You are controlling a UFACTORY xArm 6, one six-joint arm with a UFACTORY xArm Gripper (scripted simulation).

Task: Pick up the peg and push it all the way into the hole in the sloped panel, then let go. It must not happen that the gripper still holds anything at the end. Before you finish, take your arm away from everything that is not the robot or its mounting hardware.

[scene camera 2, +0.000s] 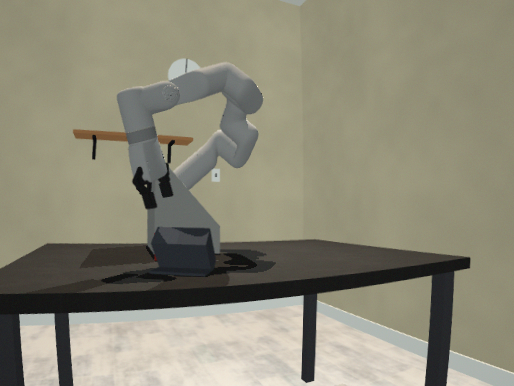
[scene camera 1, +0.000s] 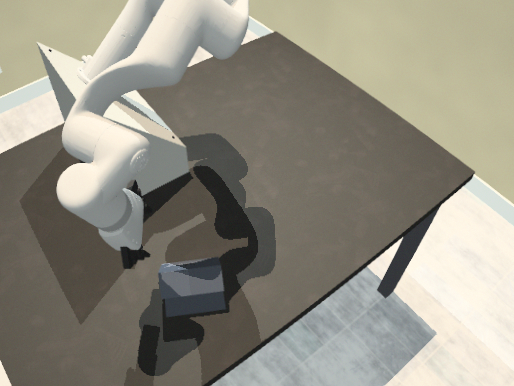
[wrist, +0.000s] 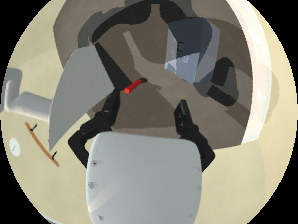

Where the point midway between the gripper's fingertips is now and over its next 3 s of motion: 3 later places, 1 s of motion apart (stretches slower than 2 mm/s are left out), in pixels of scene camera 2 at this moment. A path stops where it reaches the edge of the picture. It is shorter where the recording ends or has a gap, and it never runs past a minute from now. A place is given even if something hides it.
My gripper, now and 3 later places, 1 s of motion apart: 160, 202; 162, 211; 160, 216; 158, 218
